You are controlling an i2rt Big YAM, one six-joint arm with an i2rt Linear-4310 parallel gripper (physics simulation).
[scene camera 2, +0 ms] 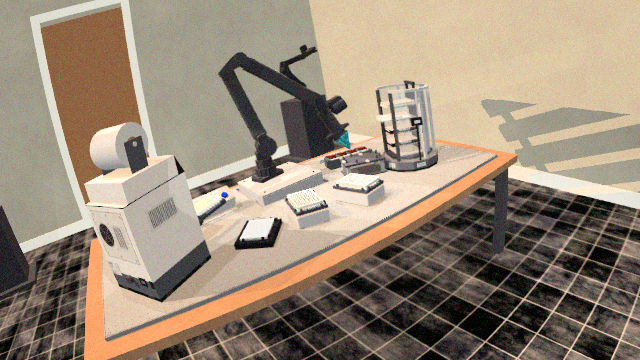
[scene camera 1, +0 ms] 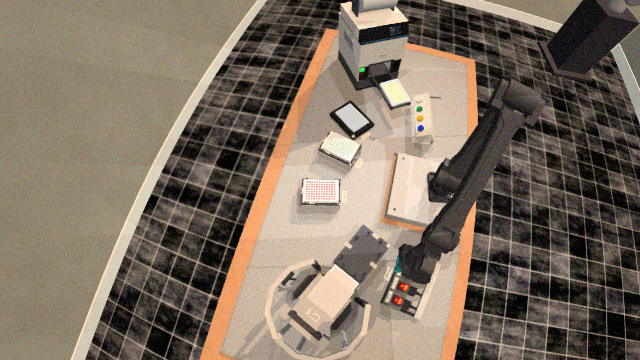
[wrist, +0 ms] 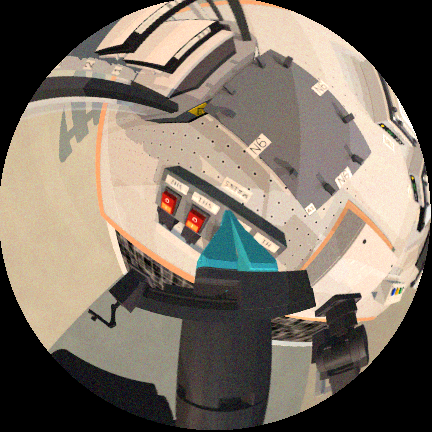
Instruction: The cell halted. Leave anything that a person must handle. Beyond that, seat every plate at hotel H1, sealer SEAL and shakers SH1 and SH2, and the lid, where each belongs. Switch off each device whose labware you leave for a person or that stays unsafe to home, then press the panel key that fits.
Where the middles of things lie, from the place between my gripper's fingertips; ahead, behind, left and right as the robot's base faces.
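Labels:
The round plate hotel (scene camera 1: 293, 319) is 100 mm above my hand, 230 mm ahead of it and 120 mm to the left of it. Going by their middles, the round plate hotel is the nearest to my hand of the things named here. I also see the red-welled plate (scene camera 1: 319, 191), which is 270 mm to the right of my hand and 270 mm ahead of it, and 10 mm below it.

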